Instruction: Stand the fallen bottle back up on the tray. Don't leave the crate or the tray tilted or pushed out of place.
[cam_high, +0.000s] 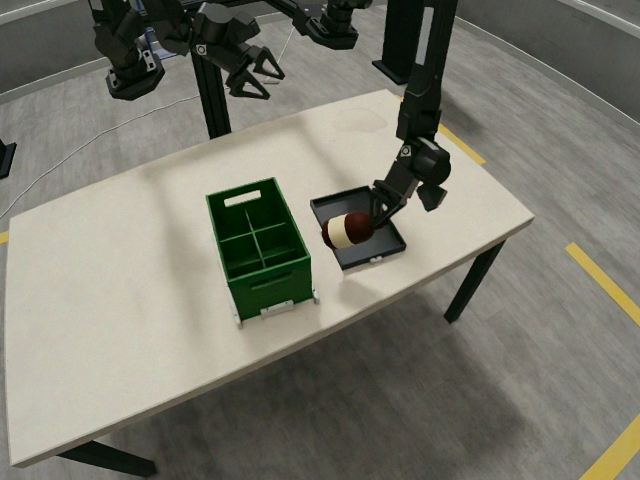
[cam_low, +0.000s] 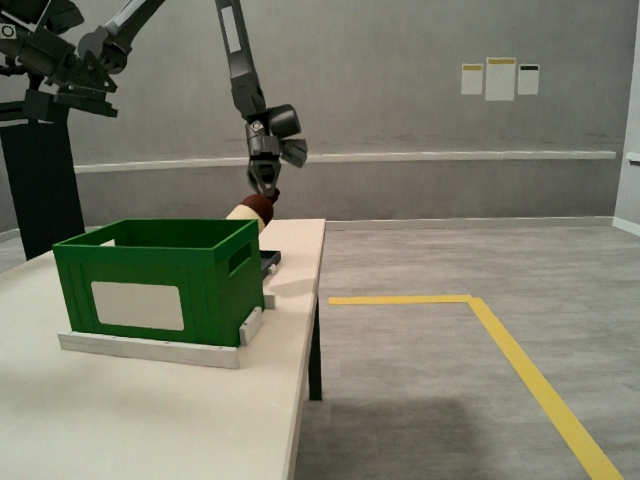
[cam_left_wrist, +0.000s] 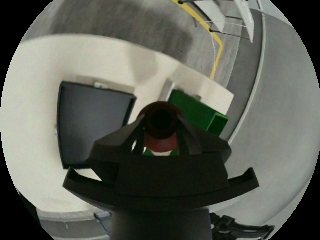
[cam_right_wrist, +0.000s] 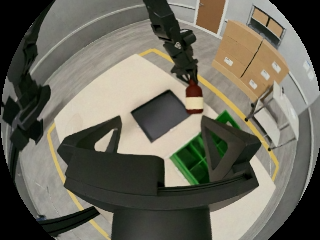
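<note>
The bottle is 3 cm to the right of my left hand, 3 cm below it and 2 cm behind it. From my left hand the other things lie so: green crate: 25 cm to the right, 12 cm behind, 10 cm below; then dark tray: 17 cm below, 14 cm behind, 4 cm to the left.
</note>
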